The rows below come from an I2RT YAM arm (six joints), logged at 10 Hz.
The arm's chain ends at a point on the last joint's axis. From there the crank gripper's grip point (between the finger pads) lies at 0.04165 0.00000 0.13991 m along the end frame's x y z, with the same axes.
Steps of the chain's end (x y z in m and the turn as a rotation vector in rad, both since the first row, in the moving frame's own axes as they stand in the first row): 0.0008 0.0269 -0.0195 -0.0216 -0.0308 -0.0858; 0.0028 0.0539 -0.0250 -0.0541 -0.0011 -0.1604; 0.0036 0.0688 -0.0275 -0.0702 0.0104 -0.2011; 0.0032 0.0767 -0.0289 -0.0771 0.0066 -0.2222; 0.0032 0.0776 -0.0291 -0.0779 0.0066 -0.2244
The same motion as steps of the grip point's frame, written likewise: -0.0035 0.0265 -0.0183 -0.0216 -0.0308 -0.0858; 0.0027 0.0548 -0.0250 -0.0541 -0.0011 -0.1604; 0.0052 0.0701 -0.0280 -0.0702 0.0104 -0.2011; 0.0043 0.0781 -0.0292 -0.0771 0.0066 -0.2222; 0.0043 0.0790 -0.0294 -0.0779 0.0066 -0.2244
